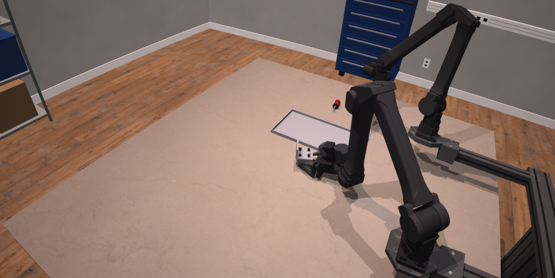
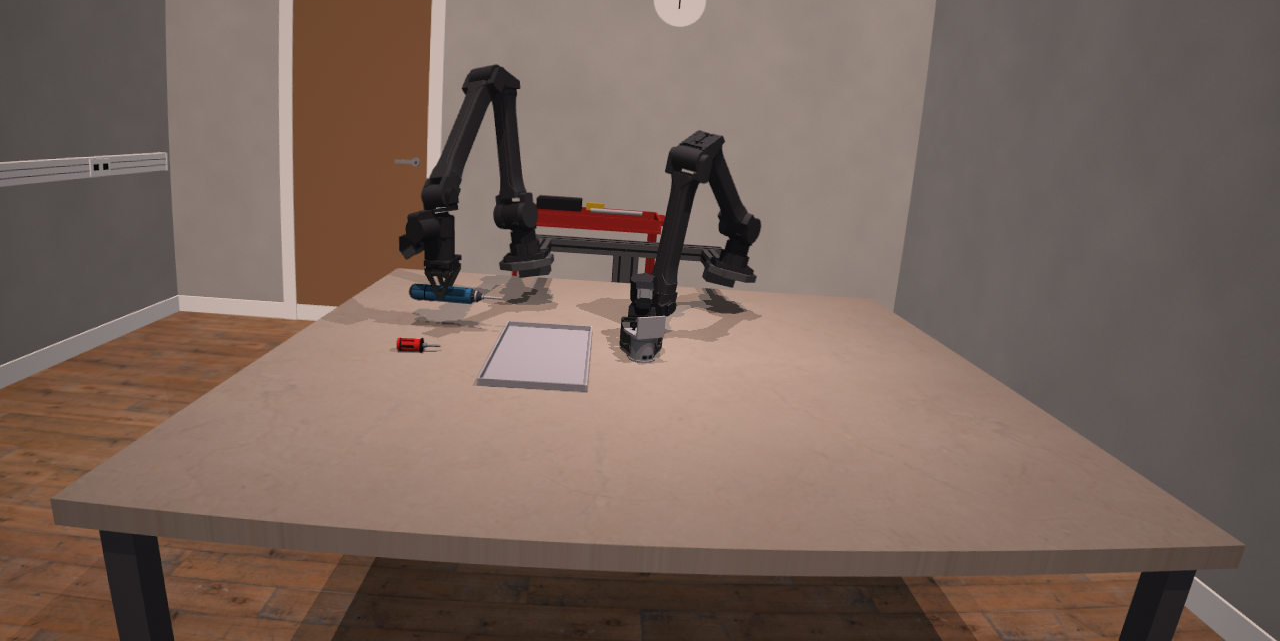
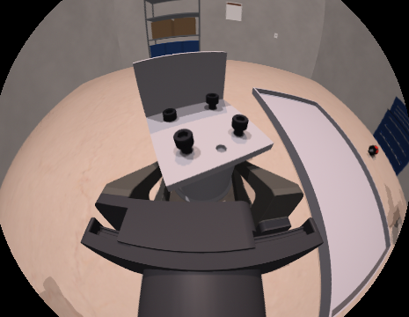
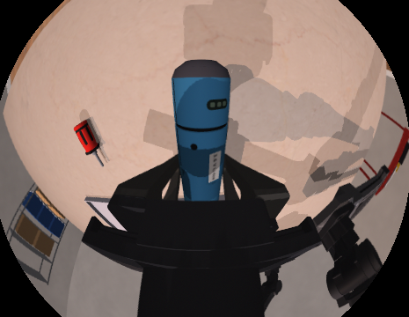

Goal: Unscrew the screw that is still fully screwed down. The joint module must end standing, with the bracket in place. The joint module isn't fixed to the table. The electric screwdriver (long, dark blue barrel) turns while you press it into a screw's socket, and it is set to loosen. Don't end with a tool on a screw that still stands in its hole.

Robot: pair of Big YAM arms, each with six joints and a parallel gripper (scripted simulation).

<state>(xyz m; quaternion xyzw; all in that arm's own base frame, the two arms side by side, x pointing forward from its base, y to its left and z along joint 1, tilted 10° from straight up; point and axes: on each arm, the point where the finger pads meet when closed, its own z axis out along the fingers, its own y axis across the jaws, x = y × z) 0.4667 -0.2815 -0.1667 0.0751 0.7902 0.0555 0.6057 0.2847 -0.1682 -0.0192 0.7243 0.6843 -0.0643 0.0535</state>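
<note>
My left gripper is now 1 cm below the joint module. Round my left hand: flat grey tray: 23 cm to the right, 2 cm below; red-handled screwdriver: 51 cm to the right, 1 cm below; grey l-shaped bracket: 5 cm above.
</note>
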